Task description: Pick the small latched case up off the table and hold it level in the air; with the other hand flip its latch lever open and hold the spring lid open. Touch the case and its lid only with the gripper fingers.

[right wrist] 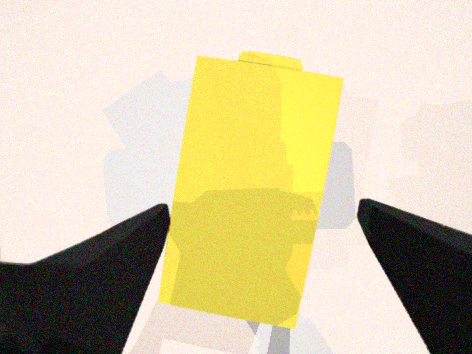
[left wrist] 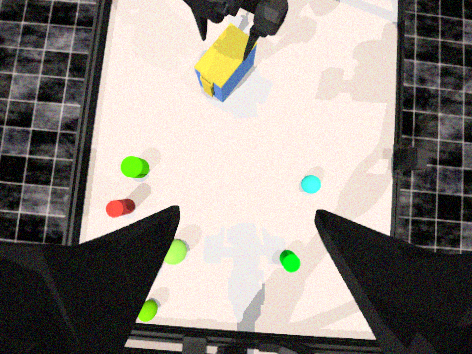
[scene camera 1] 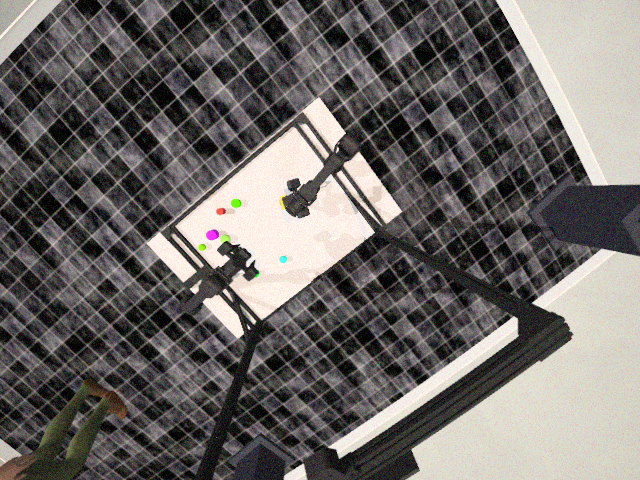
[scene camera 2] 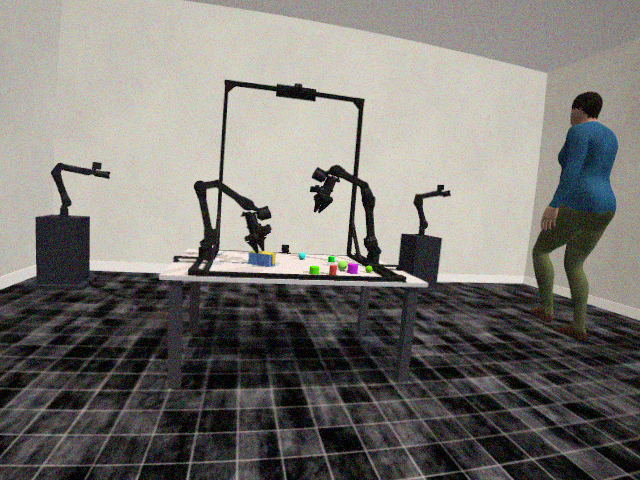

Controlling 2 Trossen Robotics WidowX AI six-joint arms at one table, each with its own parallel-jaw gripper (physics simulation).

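Frame: origin at the left arm's base, x ahead, y left, z up, level; metres.
Seen in the pictures: left gripper, fingertip midpoint: (left wrist: 247, 213) (scene camera 2: 316, 212); right gripper, fingertip midpoint: (right wrist: 262, 210) (left wrist: 224, 49) (scene camera 2: 260, 252); left arm's base at its link origin: (scene camera 2: 372, 263); right arm's base at its link origin: (scene camera 2: 205, 259).
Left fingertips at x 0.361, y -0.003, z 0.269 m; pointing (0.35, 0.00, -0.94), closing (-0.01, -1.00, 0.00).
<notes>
Offsets run from my left fingertips to a thing's top centre. "spot": to the spot under its first point.
The small case {dx +0.281, dy +0.033, dz -0.223 m} (scene camera 2: 261, 259) (left wrist: 227, 62) (right wrist: 240, 175) has a blue body and a yellow lid, which lies closed. It rests on the table, and part of it shows in scene camera 1 (scene camera 1: 282, 202). Its yellow latch lever {spot: dx +0.226, dy +0.069, dz -0.241 m} (left wrist: 207, 86) (right wrist: 270, 59) is on one short end. My right gripper (scene camera 2: 256, 250) (left wrist: 224, 49) (right wrist: 262, 210) is open and empty, pointing down at the case, with its fingertips by the two long sides around lid height. Whether they touch is unclear. My left gripper (scene camera 1: 246, 255) (scene camera 2: 316, 210) (left wrist: 247, 213) is open and empty, high above the table.
A red cylinder {dx -0.035, dy +0.251, dz -0.244 m} (scene camera 1: 220, 211) (scene camera 2: 332, 269) (left wrist: 120, 207), a green cylinder {dx +0.053, dy +0.228, dz -0.256 m} (scene camera 1: 235, 203) (scene camera 2: 314, 270) (left wrist: 134, 167), a cyan ball {dx +0.024, dy -0.165, dz -0.247 m} (scene camera 1: 282, 259) (scene camera 2: 301, 256) (left wrist: 311, 184), a purple piece {dx -0.160, dy +0.193, dz -0.246 m} (scene camera 1: 211, 235) (scene camera 2: 352, 268) and several other green pieces stand on the table. Black rails edge it.
</notes>
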